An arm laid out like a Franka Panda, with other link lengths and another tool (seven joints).
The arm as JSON. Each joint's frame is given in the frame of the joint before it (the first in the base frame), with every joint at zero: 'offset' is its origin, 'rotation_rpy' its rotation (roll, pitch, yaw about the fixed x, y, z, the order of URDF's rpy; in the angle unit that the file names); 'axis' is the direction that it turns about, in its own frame. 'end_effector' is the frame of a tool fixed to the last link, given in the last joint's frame.
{
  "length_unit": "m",
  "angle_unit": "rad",
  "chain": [
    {
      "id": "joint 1",
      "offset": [
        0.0,
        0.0,
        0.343
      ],
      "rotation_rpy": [
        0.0,
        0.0,
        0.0
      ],
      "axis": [
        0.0,
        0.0,
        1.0
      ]
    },
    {
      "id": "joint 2",
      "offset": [
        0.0,
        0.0,
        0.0
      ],
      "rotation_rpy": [
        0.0,
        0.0,
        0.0
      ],
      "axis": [
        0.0,
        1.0,
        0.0
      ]
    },
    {
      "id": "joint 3",
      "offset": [
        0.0,
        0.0,
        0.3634
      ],
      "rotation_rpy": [
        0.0,
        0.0,
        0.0
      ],
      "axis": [
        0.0,
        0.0,
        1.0
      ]
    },
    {
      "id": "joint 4",
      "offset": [
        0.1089,
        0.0,
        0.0
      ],
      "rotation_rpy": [
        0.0,
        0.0,
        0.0
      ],
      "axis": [
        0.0,
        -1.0,
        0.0
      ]
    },
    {
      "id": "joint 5",
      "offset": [
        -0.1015,
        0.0,
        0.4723
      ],
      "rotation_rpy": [
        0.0,
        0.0,
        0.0
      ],
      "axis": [
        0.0,
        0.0,
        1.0
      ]
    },
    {
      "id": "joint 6",
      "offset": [
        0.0,
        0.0,
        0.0
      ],
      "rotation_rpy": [
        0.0,
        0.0,
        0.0
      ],
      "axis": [
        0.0,
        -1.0,
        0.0
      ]
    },
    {
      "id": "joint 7",
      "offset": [
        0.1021,
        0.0,
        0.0
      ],
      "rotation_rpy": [
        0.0,
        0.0,
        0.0
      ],
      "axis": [
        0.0,
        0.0,
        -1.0
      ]
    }
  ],
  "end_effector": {
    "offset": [
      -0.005,
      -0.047,
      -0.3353
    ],
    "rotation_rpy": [
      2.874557,
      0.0,
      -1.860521
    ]
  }
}
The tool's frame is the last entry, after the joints.
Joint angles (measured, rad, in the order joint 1, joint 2, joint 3, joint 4, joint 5, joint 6, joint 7), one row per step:
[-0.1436, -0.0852, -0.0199, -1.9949, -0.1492, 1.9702, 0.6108]
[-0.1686, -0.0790, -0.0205, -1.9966, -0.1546, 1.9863, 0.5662]
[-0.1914, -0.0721, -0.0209, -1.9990, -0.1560, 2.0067, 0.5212]
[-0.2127, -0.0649, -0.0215, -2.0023, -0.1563, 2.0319, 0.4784]
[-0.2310, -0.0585, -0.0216, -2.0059, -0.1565, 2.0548, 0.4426]
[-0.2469, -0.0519, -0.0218, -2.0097, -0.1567, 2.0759, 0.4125]
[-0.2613, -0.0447, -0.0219, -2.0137, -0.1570, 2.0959, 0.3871]
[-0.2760, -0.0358, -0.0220, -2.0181, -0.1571, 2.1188, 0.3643]
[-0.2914, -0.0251, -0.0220, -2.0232, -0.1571, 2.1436, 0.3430]
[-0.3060, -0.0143, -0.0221, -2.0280, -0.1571, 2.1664, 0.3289]
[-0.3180, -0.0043, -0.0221, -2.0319, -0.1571, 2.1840, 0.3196]
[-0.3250, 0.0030, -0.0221, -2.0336, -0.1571, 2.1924, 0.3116]
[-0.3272, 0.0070, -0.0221, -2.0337, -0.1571, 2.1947, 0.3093]
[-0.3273, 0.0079, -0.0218, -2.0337, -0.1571, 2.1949, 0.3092]
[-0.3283, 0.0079, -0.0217, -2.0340, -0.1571, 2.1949, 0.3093]
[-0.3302, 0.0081, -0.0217, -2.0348, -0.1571, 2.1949, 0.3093]
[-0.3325, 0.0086, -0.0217, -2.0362, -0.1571, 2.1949, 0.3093]
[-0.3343, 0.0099, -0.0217, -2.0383, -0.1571, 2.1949, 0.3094]
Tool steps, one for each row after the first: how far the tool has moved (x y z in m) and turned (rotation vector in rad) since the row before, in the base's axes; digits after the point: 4 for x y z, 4 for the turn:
[0.0010, -0.0194, -0.0029, -0.0076, -0.0006, 0.0226]
[0.0022, -0.0170, -0.0036, -0.0047, -0.0037, 0.0246]
[0.0033, -0.0160, -0.0038, -0.0047, -0.0076, 0.0240]
[0.0027, -0.0136, -0.0037, -0.0045, -0.0068, 0.0202]
[0.0021, -0.0119, -0.0041, -0.0041, -0.0055, 0.0166]
[0.0017, -0.0107, -0.0048, -0.0037, -0.0043, 0.0134]
[0.0020, -0.0109, -0.0059, -0.0037, -0.0055, 0.0109]
[0.0017, -0.0113, -0.0073, -0.0034, -0.0051, 0.0090]
[0.0009, -0.0105, -0.0075, -0.0024, -0.0045, 0.0023]
[0.0000, -0.0085, -0.0071, -0.0012, -0.0020, -0.0004]
[-0.0004, -0.0049, -0.0051, -0.0002, 0.0019, 0.0020]
[-0.0002, -0.0015, -0.0026, 0.0004, 0.0021, 0.0004]
[0.0001, 0.0001, -0.0006, 0.0002, 0.0007, 0.0003]
[-0.0004, -0.0005, -0.0002, 0.0001, 0.0003, -0.0010]
[-0.0009, -0.0011, -0.0006, 0.0003, 0.0009, -0.0019]
[-0.0013, -0.0013, -0.0012, 0.0006, 0.0018, -0.0023]
[-0.0015, -0.0008, -0.0022, 0.0012, 0.0032, -0.0019]

